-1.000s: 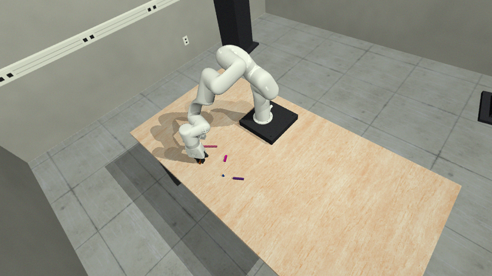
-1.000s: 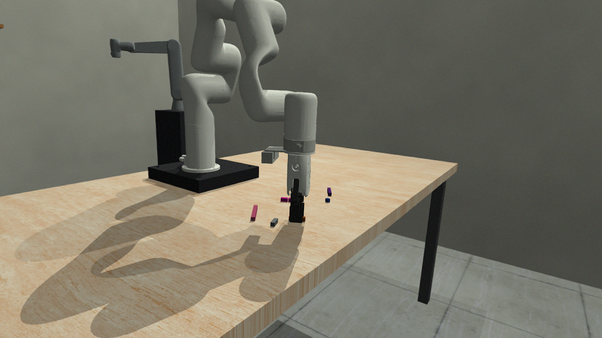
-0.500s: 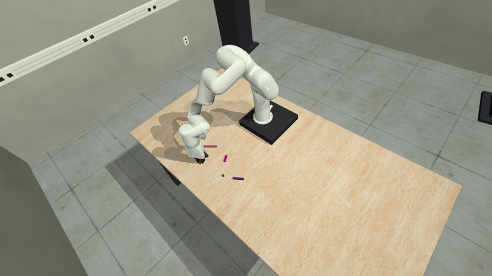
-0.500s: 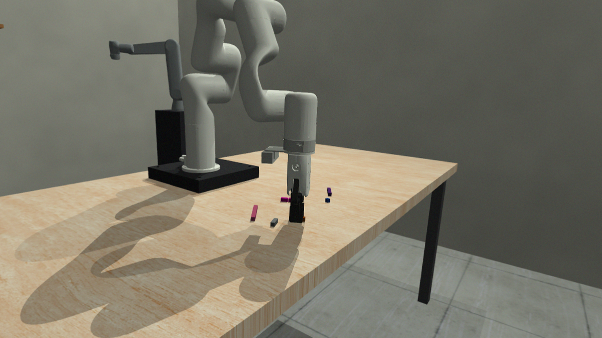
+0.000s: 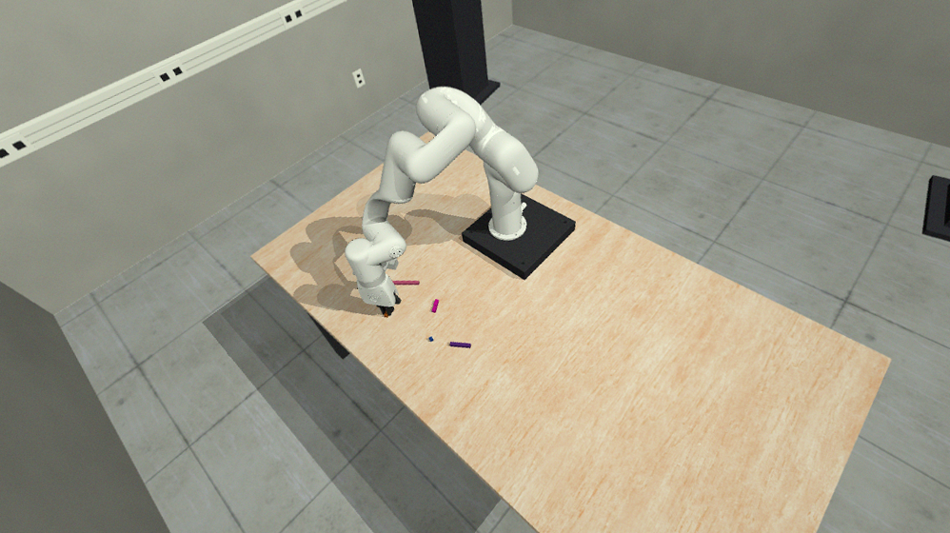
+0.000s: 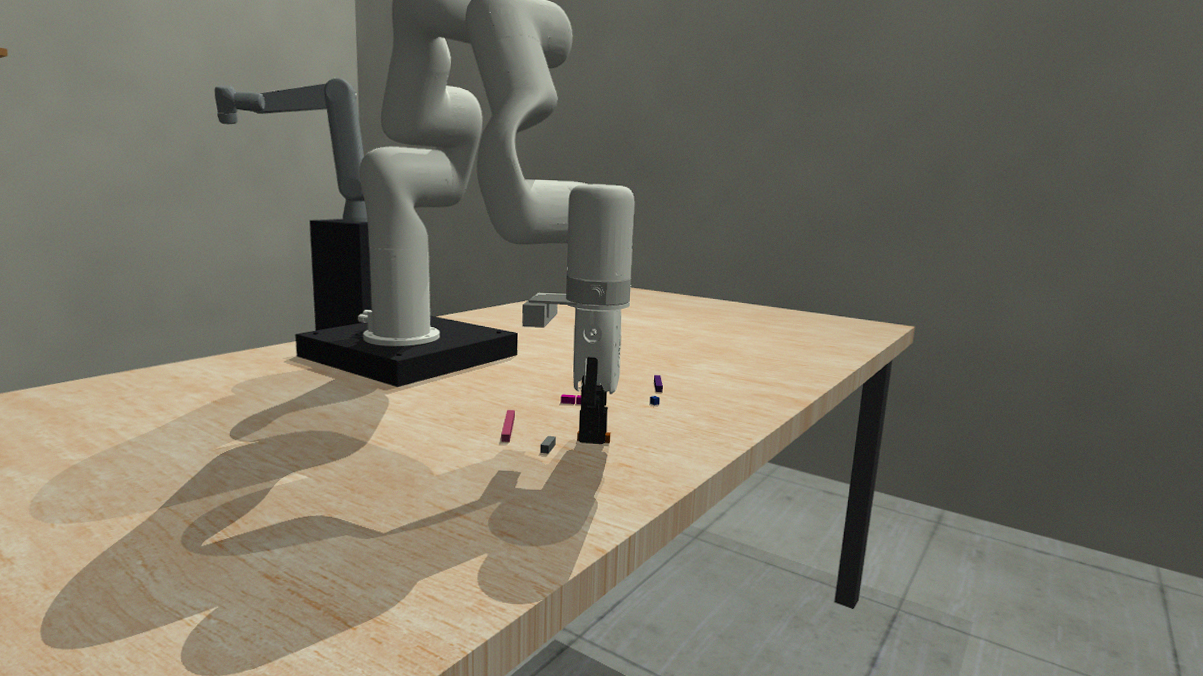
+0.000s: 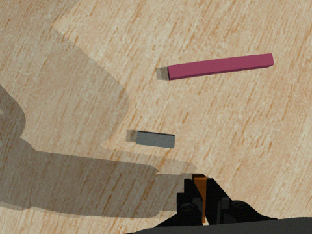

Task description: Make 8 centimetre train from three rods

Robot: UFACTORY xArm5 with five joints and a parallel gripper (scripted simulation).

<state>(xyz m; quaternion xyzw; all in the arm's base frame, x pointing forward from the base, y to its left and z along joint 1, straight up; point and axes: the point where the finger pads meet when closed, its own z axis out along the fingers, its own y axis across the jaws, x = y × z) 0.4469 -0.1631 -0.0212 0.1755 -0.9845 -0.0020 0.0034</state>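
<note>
Right now the orange rod is 20 mm below my hand. From my hand the other things lie so: grey rod: 50 mm to the right, 30 mm behind, 20 mm below; pink rod: 110 mm behind, 20 mm to the right, 20 mm below; blue rod: 180 mm to the left, 20 mm below, 10 mm ahead.
</note>
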